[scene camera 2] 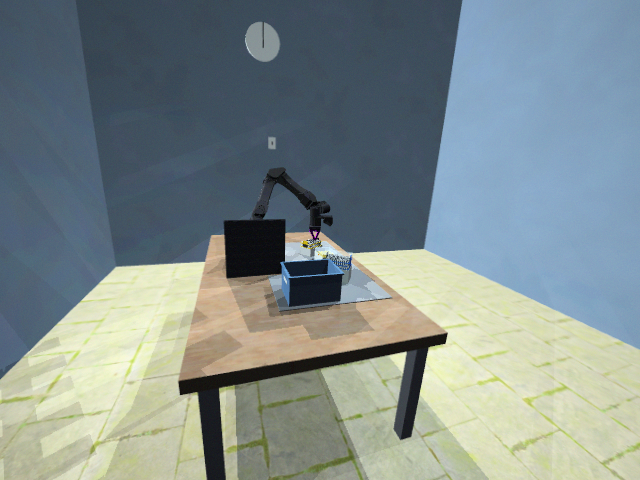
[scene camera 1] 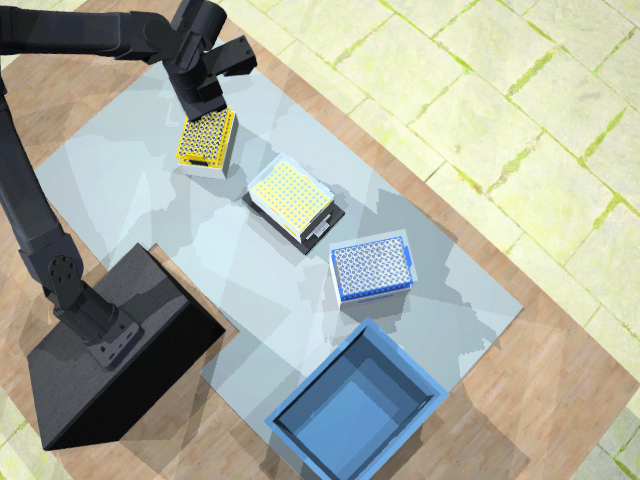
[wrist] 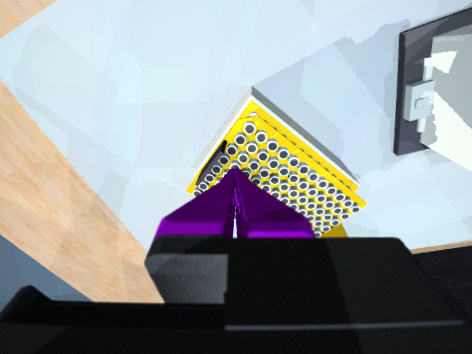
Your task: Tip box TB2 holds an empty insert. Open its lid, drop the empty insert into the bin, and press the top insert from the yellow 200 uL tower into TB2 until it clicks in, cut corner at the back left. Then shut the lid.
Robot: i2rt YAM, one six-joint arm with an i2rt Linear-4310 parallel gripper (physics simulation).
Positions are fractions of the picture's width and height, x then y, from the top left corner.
Labels:
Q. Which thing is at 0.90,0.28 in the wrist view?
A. A tip box TB2.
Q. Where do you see a grey mat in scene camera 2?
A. At 0.56,0.60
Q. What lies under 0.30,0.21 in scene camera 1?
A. My gripper.

